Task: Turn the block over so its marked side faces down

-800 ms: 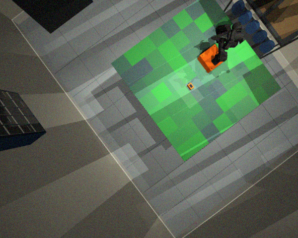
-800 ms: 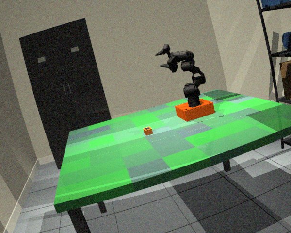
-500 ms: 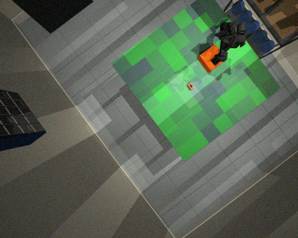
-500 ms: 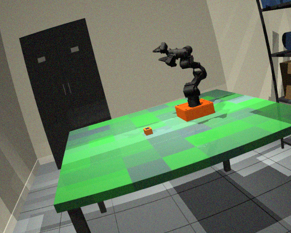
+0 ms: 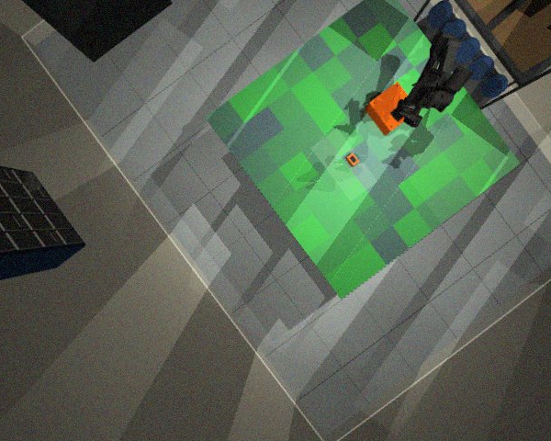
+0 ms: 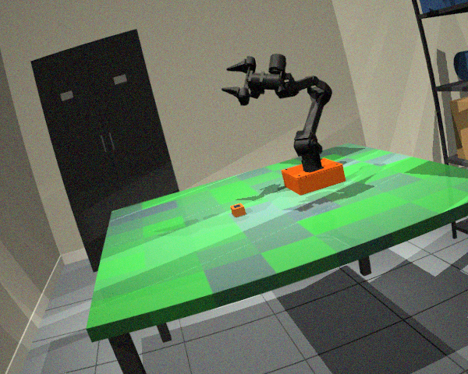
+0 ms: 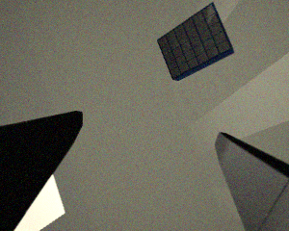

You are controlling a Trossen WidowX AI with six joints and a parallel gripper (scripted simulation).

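Right now my gripper tip is 460 mm above the orange block, 80 mm short of it and 50 mm to the right of it.
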